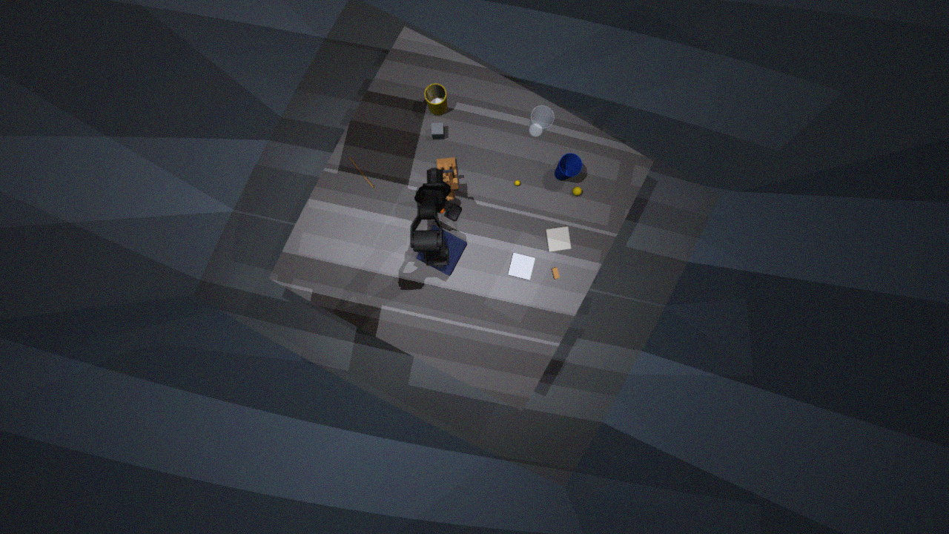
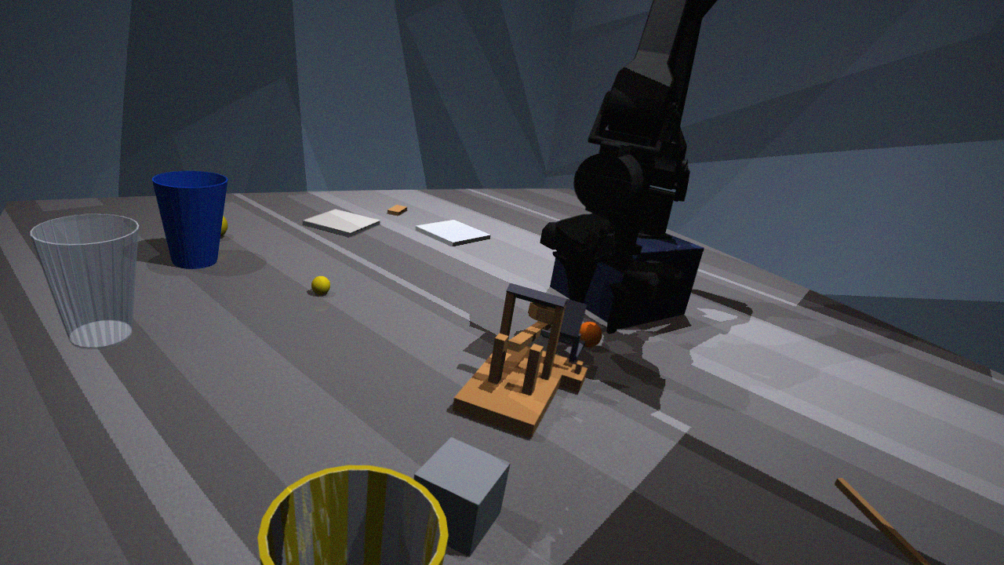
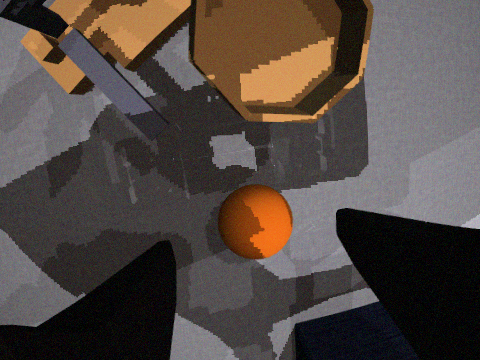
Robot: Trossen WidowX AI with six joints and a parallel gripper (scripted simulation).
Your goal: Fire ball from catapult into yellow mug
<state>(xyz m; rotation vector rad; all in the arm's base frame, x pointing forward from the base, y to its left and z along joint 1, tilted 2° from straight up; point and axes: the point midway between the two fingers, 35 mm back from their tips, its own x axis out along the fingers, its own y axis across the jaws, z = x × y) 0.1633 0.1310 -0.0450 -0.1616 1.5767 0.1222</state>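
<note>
Now: the orange ball 2 cm below my gripper tip. Also, from my gripper tip: grey cube (26 cm ahead, 22 cm to the left, 1 cm below); then wooden catapult (10 cm ahead, 5 cm to the left, 2 cm above); then wooden stick (9 cm behind, 38 cm to the left, 3 cm below).
</note>
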